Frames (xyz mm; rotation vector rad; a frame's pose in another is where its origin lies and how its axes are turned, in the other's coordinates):
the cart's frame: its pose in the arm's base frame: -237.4 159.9 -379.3 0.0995 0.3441 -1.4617
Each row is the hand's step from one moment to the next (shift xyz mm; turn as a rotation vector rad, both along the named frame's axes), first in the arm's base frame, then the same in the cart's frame.
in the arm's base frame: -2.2 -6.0 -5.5 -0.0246 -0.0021 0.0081
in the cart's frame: 7.2 -2.1 -3.9 -0.0020 -0.0256 0.0041
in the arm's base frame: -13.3 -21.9 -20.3 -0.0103 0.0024 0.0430
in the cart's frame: 25.8 -12.7 -15.5 -0.0154 -0.0159 0.0383
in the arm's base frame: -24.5 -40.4 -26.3 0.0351 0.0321 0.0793
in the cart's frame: 44.4 -25.0 -18.0 -0.0511 0.0270 0.0722
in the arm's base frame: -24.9 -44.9 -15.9 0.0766 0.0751 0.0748
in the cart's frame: 45.7 -27.4 -7.0 -0.0879 0.0733 0.0632
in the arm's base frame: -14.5 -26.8 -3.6 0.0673 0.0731 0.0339
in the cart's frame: 25.6 -16.8 1.5 -0.0749 0.0698 0.0234
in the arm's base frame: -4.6 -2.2 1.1 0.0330 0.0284 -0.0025
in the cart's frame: 1.5 -4.9 0.9 -0.0241 0.0361 -0.0046
